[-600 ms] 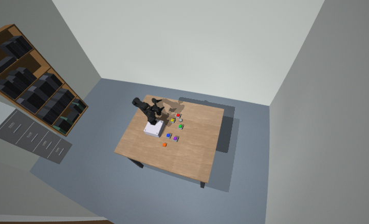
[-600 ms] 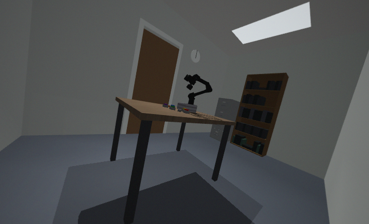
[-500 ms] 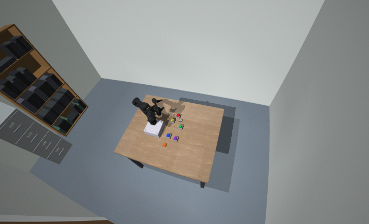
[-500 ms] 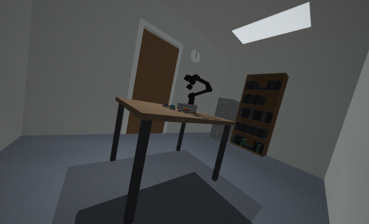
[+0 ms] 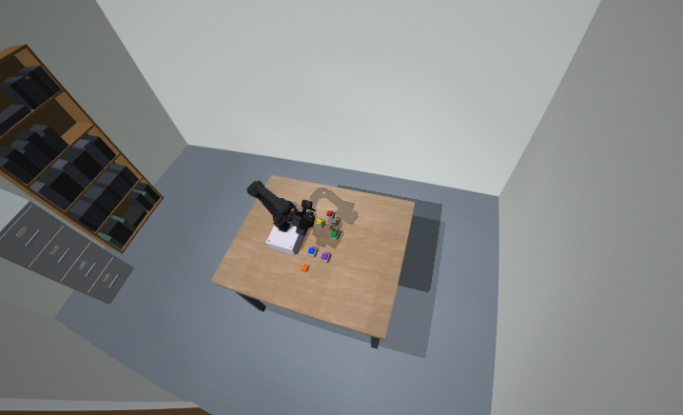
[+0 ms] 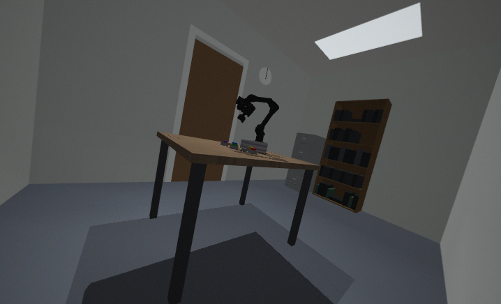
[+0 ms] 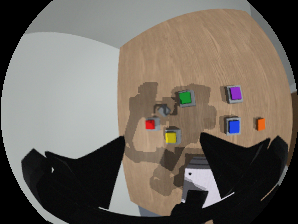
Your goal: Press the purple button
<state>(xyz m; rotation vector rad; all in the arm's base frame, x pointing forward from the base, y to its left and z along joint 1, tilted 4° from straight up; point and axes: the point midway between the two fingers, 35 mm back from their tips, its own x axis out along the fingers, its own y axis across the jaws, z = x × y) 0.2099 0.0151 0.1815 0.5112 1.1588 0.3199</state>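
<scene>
Now: gripper tip 7 cm short of the purple button, 12 cm to the left of it and 21 cm above it. Also, from my gripper tip: green button: 8 cm ahead, 4 cm to the left, 21 cm below; then red button: 18 cm to the left, 21 cm below; then yellow button: 4 cm behind, 10 cm to the left, 21 cm below.
</scene>
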